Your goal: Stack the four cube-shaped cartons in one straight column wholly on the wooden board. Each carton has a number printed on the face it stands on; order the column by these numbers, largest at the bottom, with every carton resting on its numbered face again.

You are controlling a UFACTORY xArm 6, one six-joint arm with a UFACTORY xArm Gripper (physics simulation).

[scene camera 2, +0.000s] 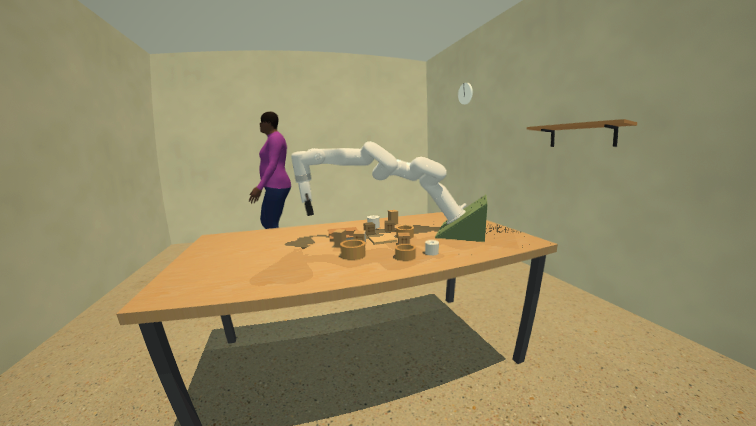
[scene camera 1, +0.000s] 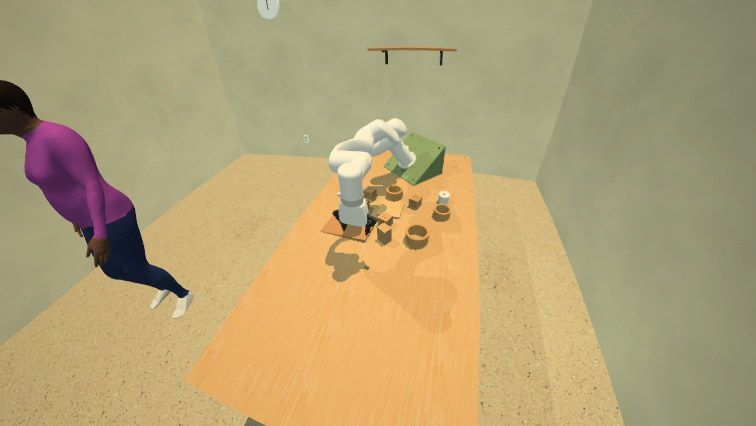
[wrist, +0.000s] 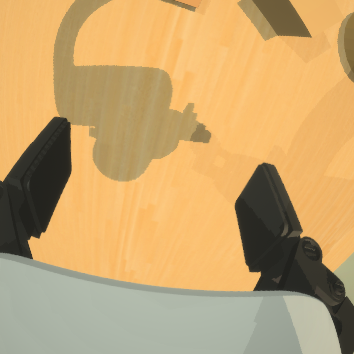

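Where they show: gripper, fingertip midpoint: (scene camera 2: pixel 309 212) (scene camera 1: pixel 356 230) (wrist: pixel 161 164); arm's base, link origin: (scene camera 2: pixel 456 217) (scene camera 1: pixel 407 160).
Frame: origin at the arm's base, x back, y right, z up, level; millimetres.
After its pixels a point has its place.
Note:
My gripper (scene camera 1: pixel 355 229) @[z 85, x -763, y 213 mm] (scene camera 2: pixel 310 213) @[z 85, x -763, y 213 mm] (wrist: pixel 161 164) @[z 85, x -763, y 213 mm] is open and empty, high above the table on the person's side of the bowls. Four small brown cube cartons stand apart. One carton (scene camera 1: pixel 415 201) @[z -26, x -416, y -36 mm] (scene camera 2: pixel 404 238) @[z -34, x -398, y -61 mm] is right of the pale wooden board (scene camera 1: pixel 395 209) @[z -63, x -438, y 68 mm] (scene camera 2: pixel 381 240) @[z -63, x -458, y 51 mm] in scene camera 1. A second carton (scene camera 1: pixel 385 218) @[z -21, x -562, y 112 mm] (scene camera 2: pixel 359 236) @[z -36, x -559, y 90 mm] is at its near end, a third carton (scene camera 1: pixel 370 193) @[z -27, x -347, y 206 mm] (scene camera 2: pixel 389 226) @[z -43, x -327, y 190 mm] at its far left. A fourth carton (scene camera 2: pixel 369 228) @[z -42, x -441, y 212 mm] is hidden by the arm in scene camera 1. The numbered faces are hidden.
A reddish board (scene camera 1: pixel 333 228) @[z -69, x -591, y 366 mm] lies left of a taller brown box (scene camera 1: pixel 384 233) @[z -4, x -682, y 110 mm] (scene camera 2: pixel 338 239) @[z -33, x -667, y 91 mm] (wrist: pixel 282 17) @[z -32, x -670, y 124 mm]. Another box (scene camera 2: pixel 392 216) @[z -22, x -229, y 315 mm] stands farther back. Bowls (scene camera 1: pixel 416 236) @[z -18, x -694, y -28 mm] (scene camera 1: pixel 441 212) @[z -29, x -506, y -161 mm] (scene camera 1: pixel 394 192) @[z -73, x -267, y 77 mm], white rolls (scene camera 2: pixel 432 247) @[z -38, x -363, y -220 mm] (scene camera 2: pixel 373 221) @[z -31, x -370, y 300 mm] and a green wedge (scene camera 1: pixel 423 158) @[z 38, x -42, y -100 mm] stand around.

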